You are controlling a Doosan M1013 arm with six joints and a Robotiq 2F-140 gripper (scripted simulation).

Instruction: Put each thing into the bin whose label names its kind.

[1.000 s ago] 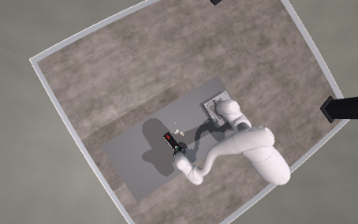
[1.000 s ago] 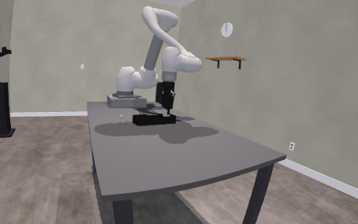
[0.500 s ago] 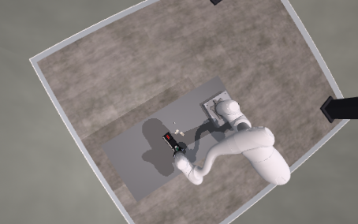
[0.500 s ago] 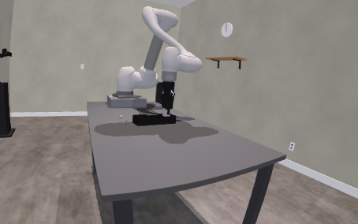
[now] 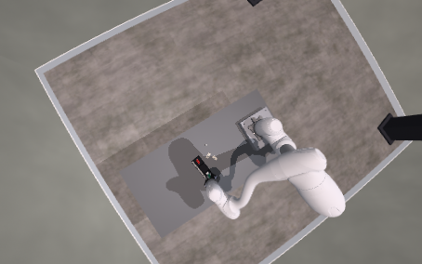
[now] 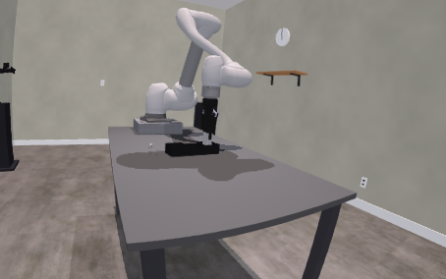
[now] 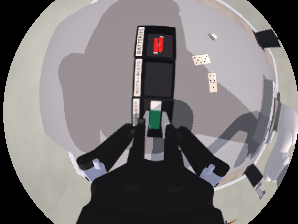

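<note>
The green piece lies 5 cm below my hand and 1 cm to the right of it. The rest, counted from my hand: black bin block 8 cm to the right, 4 cm below.
</note>
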